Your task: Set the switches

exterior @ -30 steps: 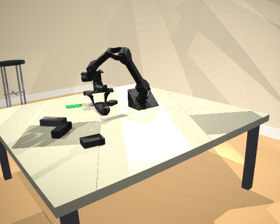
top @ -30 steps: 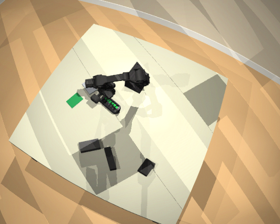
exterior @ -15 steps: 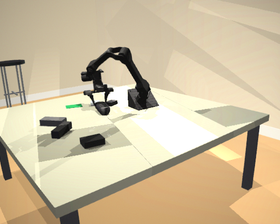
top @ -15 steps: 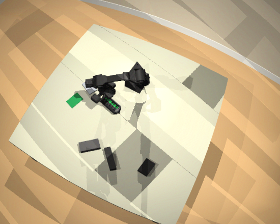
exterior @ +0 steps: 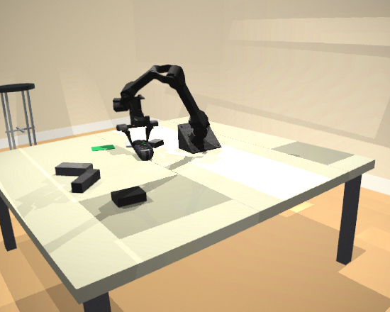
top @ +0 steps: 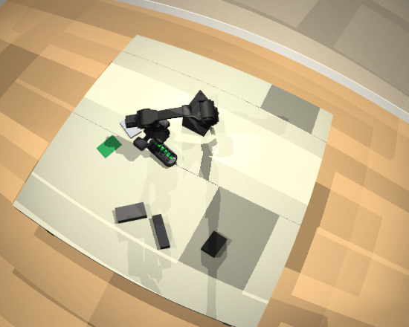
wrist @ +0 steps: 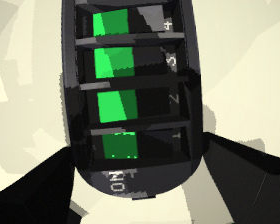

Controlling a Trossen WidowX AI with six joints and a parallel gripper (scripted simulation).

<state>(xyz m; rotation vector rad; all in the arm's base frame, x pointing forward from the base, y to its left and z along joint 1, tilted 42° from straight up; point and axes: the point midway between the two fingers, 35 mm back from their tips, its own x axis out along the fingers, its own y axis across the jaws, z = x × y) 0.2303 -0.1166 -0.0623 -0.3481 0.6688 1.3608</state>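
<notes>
Right now the dark block is 120 mm behind my gripper tip, 60 mm to the right of it and 30 mm below it. Round my gripper tip: pale grey module: 170 mm to the right, 50 mm behind, 40 mm below; then green flat plate: 210 mm to the right, 100 mm ahead, 40 mm below.
</notes>
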